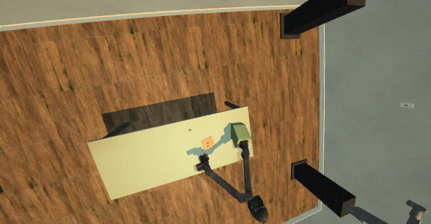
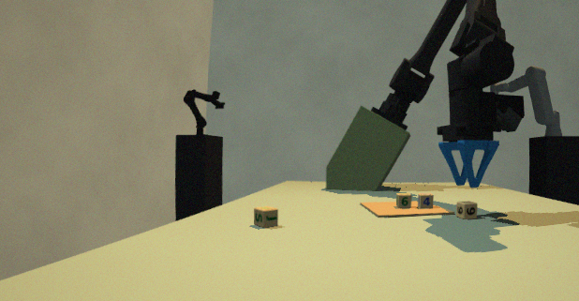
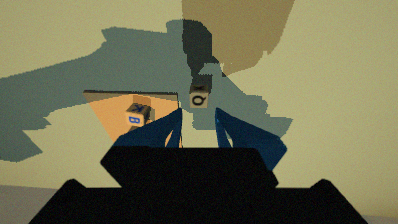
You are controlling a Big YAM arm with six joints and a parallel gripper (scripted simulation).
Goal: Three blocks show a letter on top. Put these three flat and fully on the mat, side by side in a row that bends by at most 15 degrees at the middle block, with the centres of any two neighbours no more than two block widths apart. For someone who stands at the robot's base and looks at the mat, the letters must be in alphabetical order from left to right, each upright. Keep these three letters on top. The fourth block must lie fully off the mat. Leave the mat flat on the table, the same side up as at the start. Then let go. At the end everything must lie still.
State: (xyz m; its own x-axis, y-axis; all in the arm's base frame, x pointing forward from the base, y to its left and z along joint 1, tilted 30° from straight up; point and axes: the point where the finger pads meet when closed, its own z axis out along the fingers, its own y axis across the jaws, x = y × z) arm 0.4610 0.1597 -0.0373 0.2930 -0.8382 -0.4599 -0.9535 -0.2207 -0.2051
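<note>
The orange mat lies 100 mm to the right of my hand, 80 mm behind it and 60 mm below it. From my hand the other things lie so: block (80 mm behind, 60 mm to the right, 40 mm below).
</note>
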